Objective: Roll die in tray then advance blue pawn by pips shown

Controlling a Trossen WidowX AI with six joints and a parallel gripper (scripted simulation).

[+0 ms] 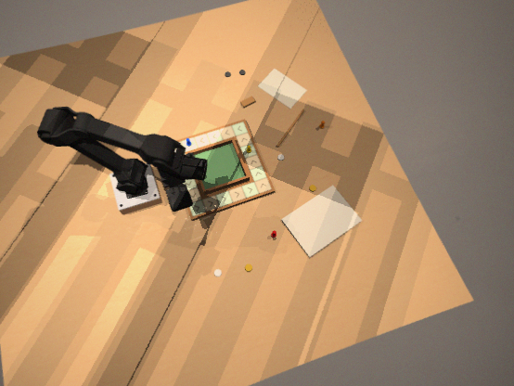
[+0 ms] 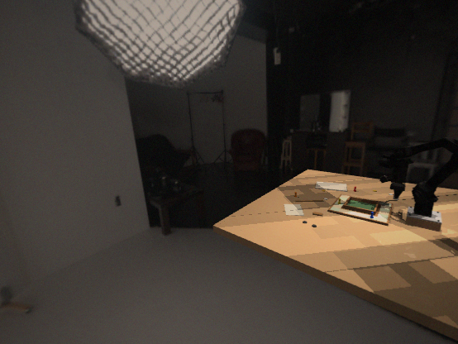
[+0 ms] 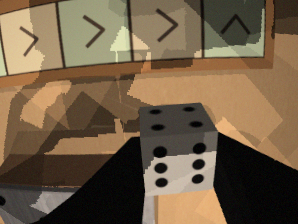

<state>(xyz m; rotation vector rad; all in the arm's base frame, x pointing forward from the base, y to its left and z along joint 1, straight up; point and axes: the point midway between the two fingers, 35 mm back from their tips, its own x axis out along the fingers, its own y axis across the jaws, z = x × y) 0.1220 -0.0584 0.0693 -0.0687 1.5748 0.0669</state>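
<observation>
The blue pawn is 7 cm ahead of my gripper tip, 18 cm to the left of it and 5 cm below it. The rest, counted from my gripper tip: die (right at my gripper tip); then green tray (15 cm ahead, 7 cm to the left, 8 cm below); then yellow pawn (26 cm ahead, 10 cm to the left, 5 cm below).
</observation>
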